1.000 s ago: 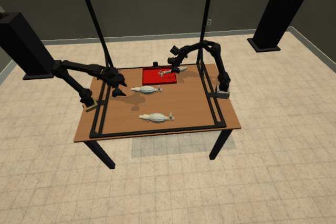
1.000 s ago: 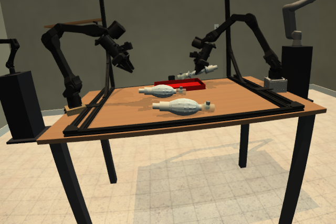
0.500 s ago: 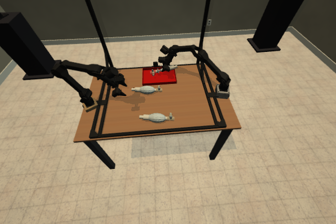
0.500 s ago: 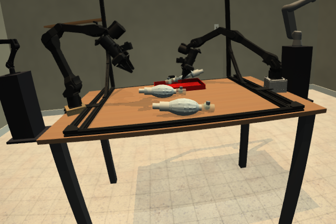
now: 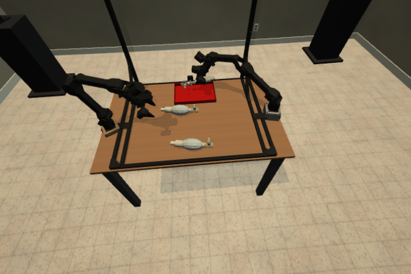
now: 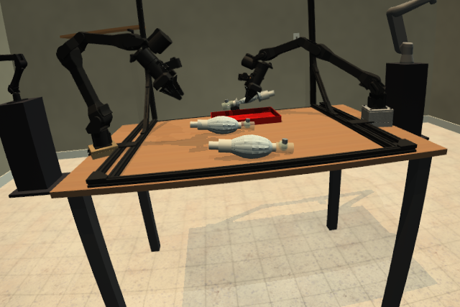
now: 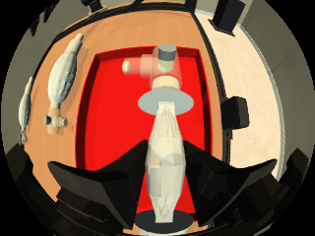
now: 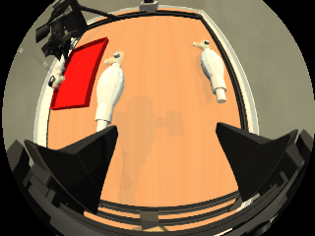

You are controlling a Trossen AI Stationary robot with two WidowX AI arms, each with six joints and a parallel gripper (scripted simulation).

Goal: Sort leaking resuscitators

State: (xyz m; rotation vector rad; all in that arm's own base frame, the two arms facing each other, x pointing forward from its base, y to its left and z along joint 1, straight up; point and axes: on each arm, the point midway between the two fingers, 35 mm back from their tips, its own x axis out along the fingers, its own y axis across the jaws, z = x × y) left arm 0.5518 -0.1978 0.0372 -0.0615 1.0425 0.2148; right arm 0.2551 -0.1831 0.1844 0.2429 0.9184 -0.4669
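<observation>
My left hand is 40 mm short of the red tray, 30 mm to the left of it and 100 mm above it.
</observation>
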